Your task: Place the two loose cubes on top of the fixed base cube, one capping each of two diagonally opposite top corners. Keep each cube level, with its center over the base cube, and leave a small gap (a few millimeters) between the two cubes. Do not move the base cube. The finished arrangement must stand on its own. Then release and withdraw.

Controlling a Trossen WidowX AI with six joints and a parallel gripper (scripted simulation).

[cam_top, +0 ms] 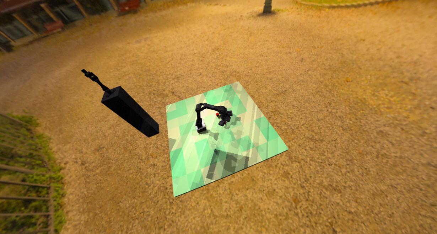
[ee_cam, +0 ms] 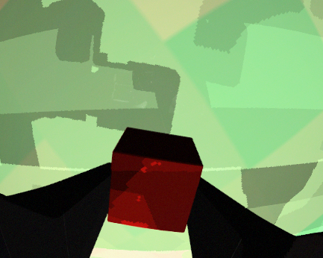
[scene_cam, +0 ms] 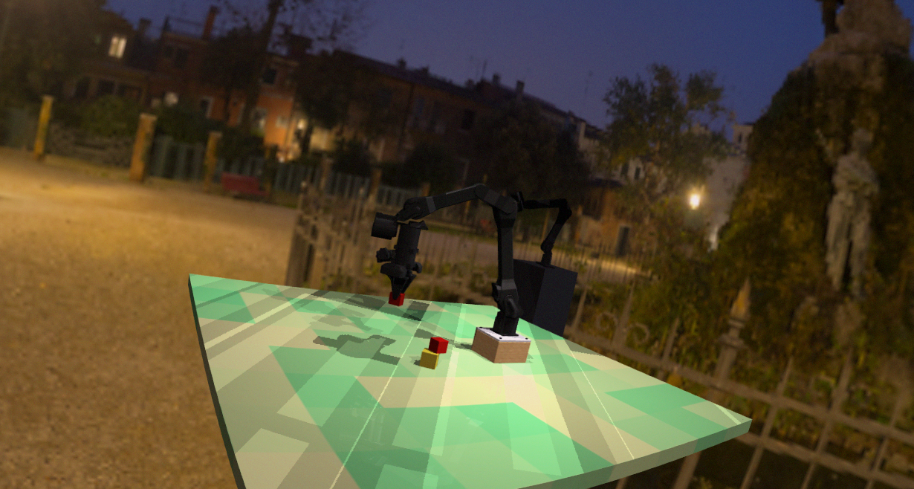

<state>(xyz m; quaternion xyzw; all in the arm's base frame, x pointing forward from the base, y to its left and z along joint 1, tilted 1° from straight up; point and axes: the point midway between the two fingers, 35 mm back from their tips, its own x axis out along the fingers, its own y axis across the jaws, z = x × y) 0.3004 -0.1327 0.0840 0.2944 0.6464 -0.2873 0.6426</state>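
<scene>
The yellow base cube is 200 mm to the left of my gripper tip, 100 mm below it and 10 mm behind it.
</scene>
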